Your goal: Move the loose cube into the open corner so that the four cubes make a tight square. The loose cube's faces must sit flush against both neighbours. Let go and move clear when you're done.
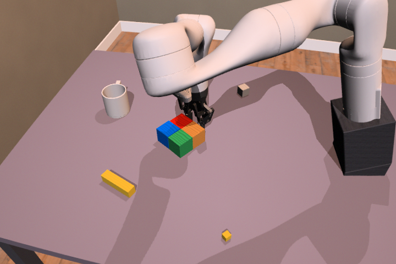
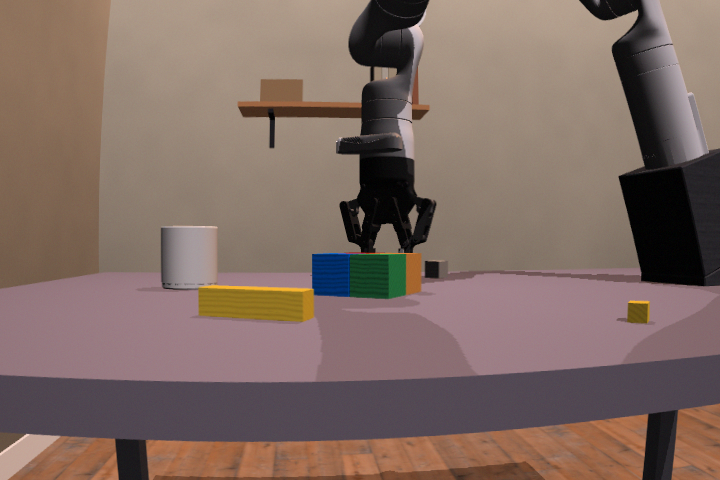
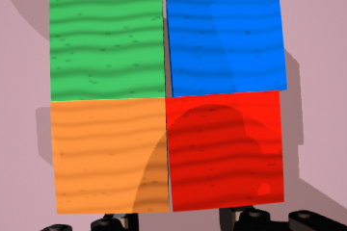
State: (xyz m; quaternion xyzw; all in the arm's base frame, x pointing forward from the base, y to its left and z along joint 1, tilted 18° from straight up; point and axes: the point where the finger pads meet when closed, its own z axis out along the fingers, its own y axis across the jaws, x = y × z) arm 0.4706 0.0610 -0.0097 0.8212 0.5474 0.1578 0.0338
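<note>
Right now the red cube is 3 cm to the left of my hand, 3 cm ahead of it and 1 cm below it. Also, from my hand: orange cube: 4 cm to the left, 1 cm below, 1 cm behind; blue cube: 7 cm to the left, 5 cm ahead, 1 cm below; green cube: 9 cm to the left, 1 cm below, 1 cm ahead.
</note>
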